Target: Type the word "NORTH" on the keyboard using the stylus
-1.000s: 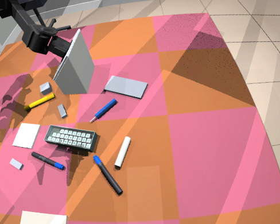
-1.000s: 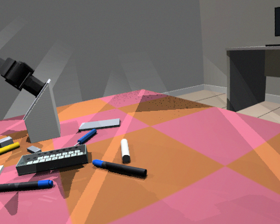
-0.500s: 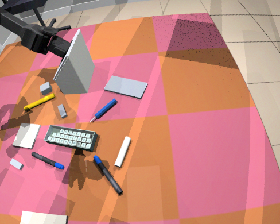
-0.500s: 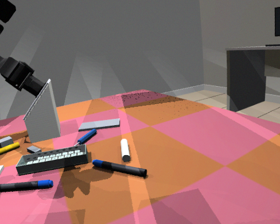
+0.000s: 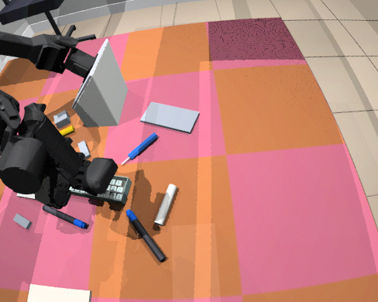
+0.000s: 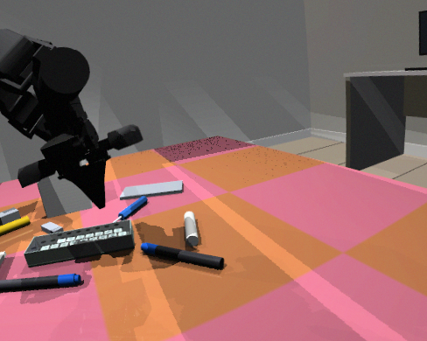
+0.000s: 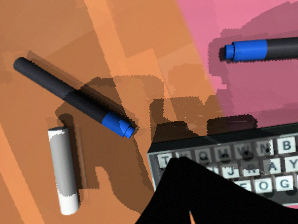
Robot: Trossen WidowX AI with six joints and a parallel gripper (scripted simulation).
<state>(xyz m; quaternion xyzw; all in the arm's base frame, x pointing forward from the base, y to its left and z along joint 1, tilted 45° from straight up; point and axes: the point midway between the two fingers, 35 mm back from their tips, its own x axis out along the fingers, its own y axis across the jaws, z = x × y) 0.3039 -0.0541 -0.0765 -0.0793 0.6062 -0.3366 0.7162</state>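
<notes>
Now: the stylus 14 cm behind my gripper tip, 6 cm to the left of it and 8 cm below it. Also, from my gripper tip: white cylinder (1 cm ahead, 14 cm to the left, 8 cm below); yellow-handled tool (24 cm behind, 21 cm to the right, 8 cm below); grey slab (25 cm behind, 16 cm to the left, 8 cm below).
</notes>
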